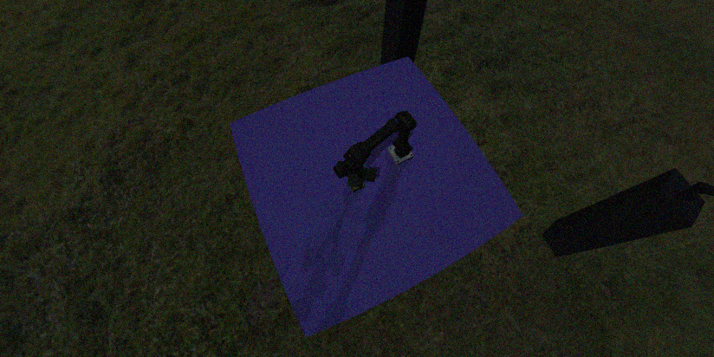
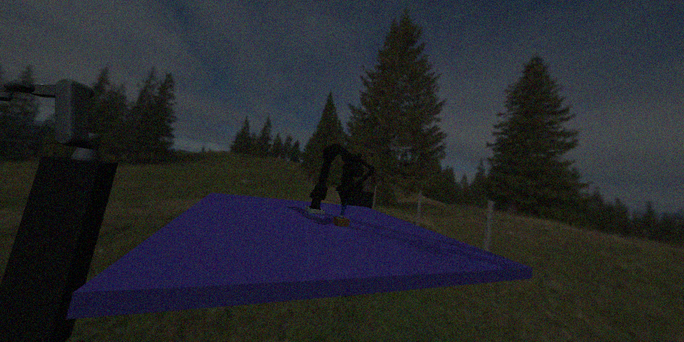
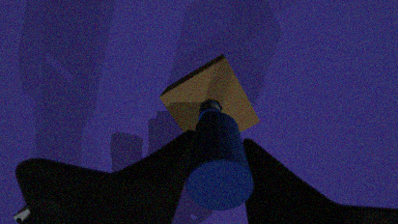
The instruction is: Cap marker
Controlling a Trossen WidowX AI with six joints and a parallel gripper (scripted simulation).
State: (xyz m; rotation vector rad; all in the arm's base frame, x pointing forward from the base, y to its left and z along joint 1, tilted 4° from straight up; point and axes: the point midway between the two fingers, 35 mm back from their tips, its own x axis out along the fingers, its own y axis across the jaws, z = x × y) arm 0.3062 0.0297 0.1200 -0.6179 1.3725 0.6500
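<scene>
Now: gripper tip 10 mm below the blue cap. Also, from my gripper tip: holder block 80 mm below, 10 mm behind.
</scene>
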